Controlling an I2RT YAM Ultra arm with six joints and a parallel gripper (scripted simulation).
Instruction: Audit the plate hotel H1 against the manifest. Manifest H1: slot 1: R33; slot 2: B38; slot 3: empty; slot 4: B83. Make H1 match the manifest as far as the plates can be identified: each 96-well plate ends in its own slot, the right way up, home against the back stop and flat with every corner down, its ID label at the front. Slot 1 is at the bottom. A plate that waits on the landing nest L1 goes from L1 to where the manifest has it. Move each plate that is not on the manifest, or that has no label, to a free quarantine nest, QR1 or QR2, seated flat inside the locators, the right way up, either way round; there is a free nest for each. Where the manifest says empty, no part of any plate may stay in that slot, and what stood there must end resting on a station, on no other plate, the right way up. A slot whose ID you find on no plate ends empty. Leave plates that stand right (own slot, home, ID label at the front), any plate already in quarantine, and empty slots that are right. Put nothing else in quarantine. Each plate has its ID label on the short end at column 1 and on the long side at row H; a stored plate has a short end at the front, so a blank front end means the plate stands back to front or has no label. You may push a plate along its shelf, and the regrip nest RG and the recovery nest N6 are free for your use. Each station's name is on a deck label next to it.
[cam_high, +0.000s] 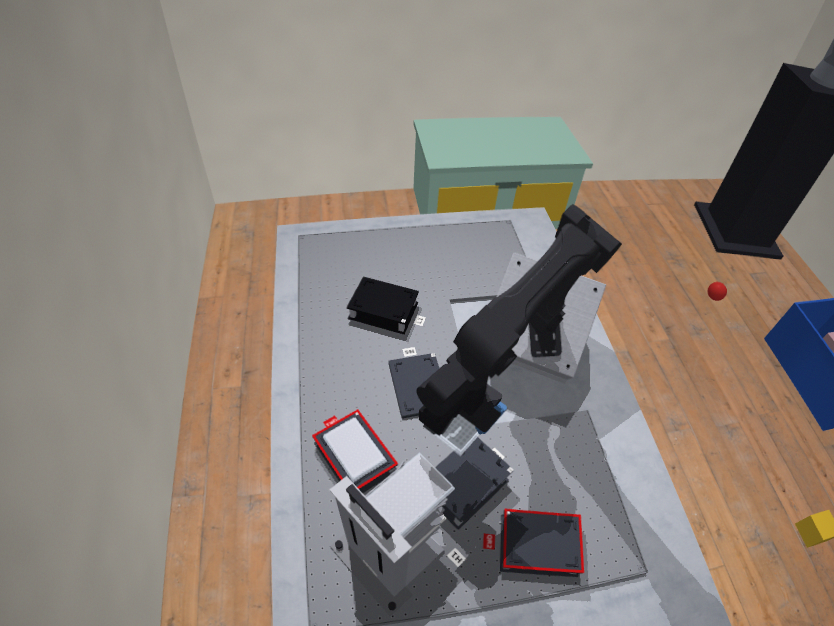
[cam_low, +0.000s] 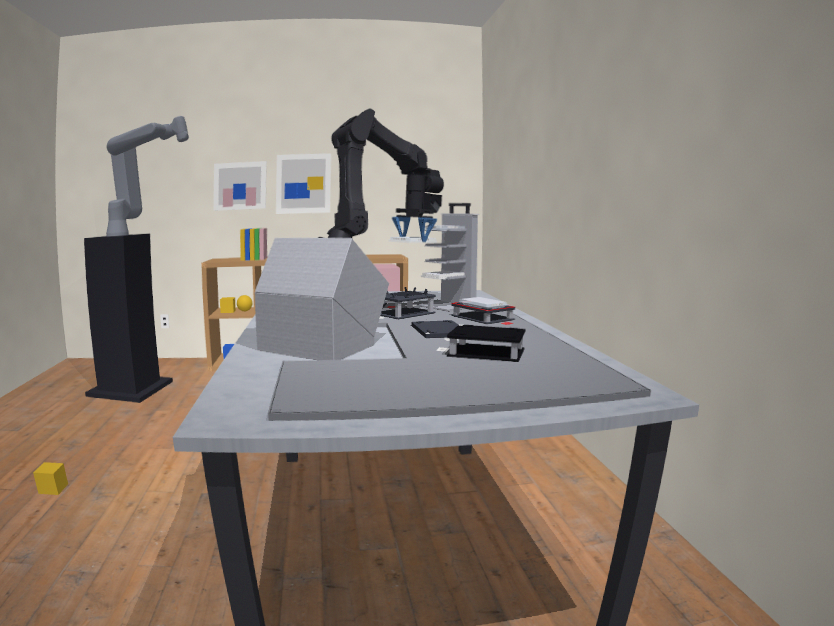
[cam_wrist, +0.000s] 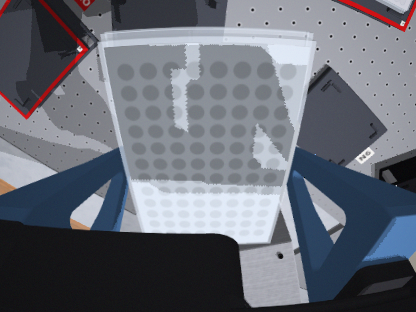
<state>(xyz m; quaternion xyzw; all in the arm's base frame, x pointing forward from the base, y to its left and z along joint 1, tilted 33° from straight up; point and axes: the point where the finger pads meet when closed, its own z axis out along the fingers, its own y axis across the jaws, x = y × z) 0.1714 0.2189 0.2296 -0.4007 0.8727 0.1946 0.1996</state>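
My gripper is now 30 mm past the regrip nest RG, 40 mm to the right of it and 180 mm above it. Also, from my hand: RG label (100 mm behind, 40 mm to the right, 240 mm below); then white 96-well plate (90 mm ahead, 170 mm to the left, 130 mm below); then plate hotel H1 (140 mm ahead, 230 mm to the left, 80 mm below).
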